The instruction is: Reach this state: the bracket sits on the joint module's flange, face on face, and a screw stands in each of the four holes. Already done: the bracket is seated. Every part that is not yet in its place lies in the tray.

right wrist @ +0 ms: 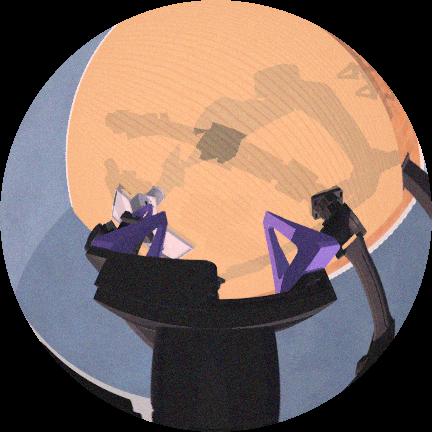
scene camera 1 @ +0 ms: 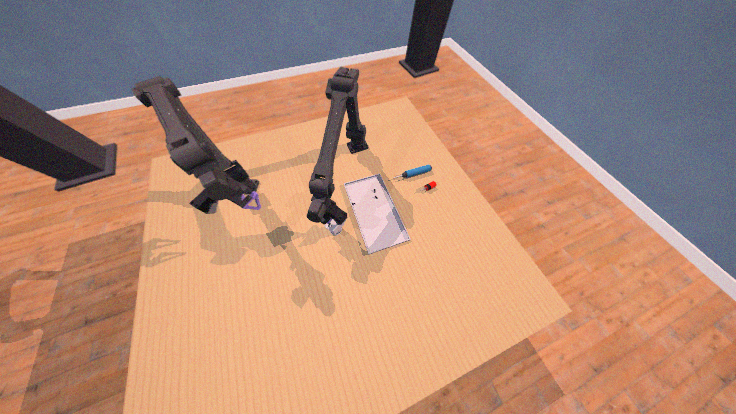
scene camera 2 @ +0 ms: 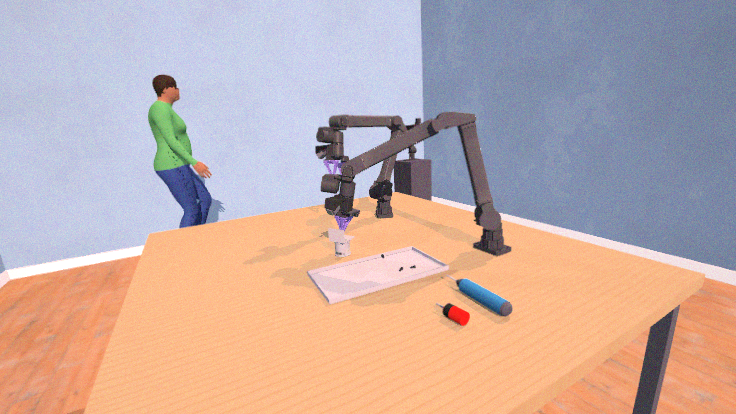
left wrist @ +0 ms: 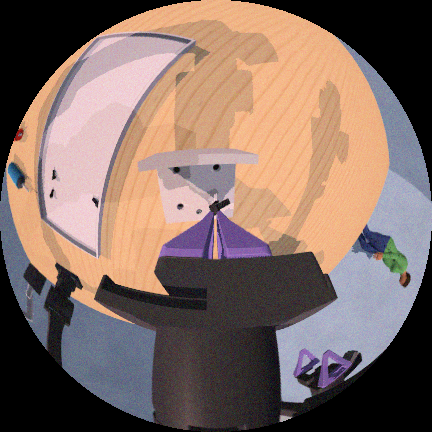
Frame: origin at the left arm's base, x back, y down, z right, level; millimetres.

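Where they show: left gripper, fingertip midpoint: [right wrist: 150, 204] [scene camera 1: 327, 223] [left wrist: 214, 215]; right gripper, fingertip midpoint: [right wrist: 214, 216] [scene camera 1: 251, 204] [left wrist: 312, 350]; left arm's base, origin of the base link: [scene camera 1: 357, 146] [scene camera 2: 491, 249] [left wrist: 68, 274]; right arm's base, origin of the base link: [right wrist: 326, 202] [scene camera 2: 384, 215].
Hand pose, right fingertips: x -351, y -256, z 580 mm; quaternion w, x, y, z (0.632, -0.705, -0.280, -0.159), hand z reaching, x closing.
Observation:
Each offset is from my right fingertips to the top centre of the thing. "spot": to the spot under its first point.
The bracket [scene camera 1: 336, 228] [scene camera 2: 336, 235] [left wrist: 200, 158] is seated on the pale joint module @[dx -124, dy +192, dz -265 mm] [scene camera 2: 342, 249]. Dark holes show in its flat plate in the left wrist view. My left gripper [scene camera 2: 341, 228] [left wrist: 214, 215] is shut on a black screw @[dx -122, dy +169, dz -244 mm] [left wrist: 221, 205]. The held screw lies crosswise at the fingertips, over the plate's edge; whether it touches is unclear. Three black screws @[dx +4, dy +241, dz -540 mm] [scene camera 1: 374, 190] @[dx -38, dy +241, dz -531 mm] [scene camera 1: 376, 197] @[dx -26, dy +241, dz -401 mm] [scene camera 1: 353, 203] [scene camera 2: 382, 255] [scene camera 2: 400, 268] [scene camera 2: 412, 266] [left wrist: 54, 174] [left wrist: 52, 193] [left wrist: 95, 201] lie in the tray [scene camera 1: 389, 246] [scene camera 2: 329, 299]. My right gripper [scene camera 1: 252, 200] [scene camera 2: 332, 167] [right wrist: 214, 216] is open and empty, high above the table.
A blue screwdriver @[spot: dx +16, dy +217, dz -815 mm] [scene camera 1: 417, 170] [scene camera 2: 483, 297] [left wrist: 15, 175] and a short red driver @[dx -96, dy +222, dz -822 mm] [scene camera 1: 430, 185] [scene camera 2: 457, 314] [left wrist: 19, 134] lie beside the tray. The right gripper hangs beyond the left one in scene camera 2. A person [scene camera 2: 167, 133] in green stands behind the table.

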